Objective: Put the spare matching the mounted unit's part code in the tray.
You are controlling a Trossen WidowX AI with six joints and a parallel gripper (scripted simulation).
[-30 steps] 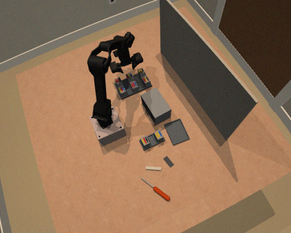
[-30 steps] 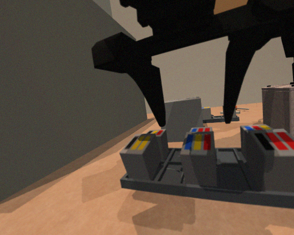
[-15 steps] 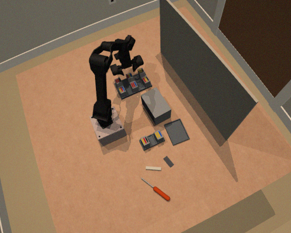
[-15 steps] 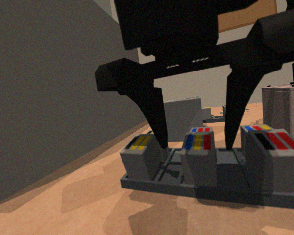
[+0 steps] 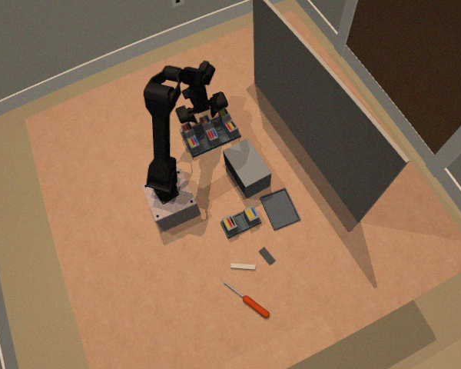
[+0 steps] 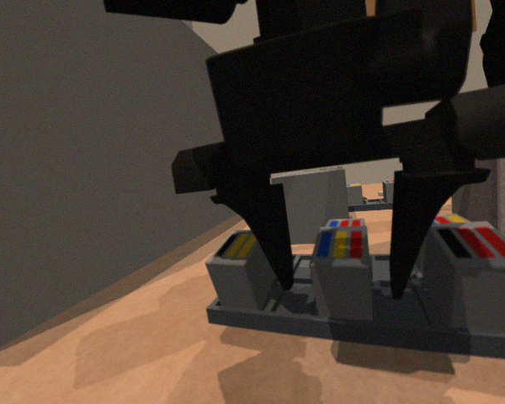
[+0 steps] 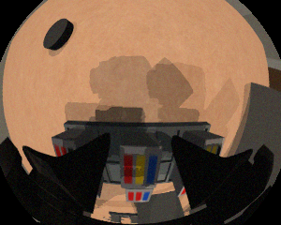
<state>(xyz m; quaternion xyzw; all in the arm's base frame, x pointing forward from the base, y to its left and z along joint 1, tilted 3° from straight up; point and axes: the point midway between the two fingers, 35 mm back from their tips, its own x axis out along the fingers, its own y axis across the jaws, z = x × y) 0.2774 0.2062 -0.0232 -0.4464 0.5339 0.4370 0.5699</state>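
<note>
My gripper tip is 10 mm past the spares rack, 50 mm to the left of it and 20 mm above it. Round my gripper tip: grey tray 20 mm ahead, 450 mm to the right, 30 mm below; then grey box 260 mm to the right, 20 mm above; then grey wall panel 240 mm ahead, 300 mm to the right, 190 mm above.
</note>
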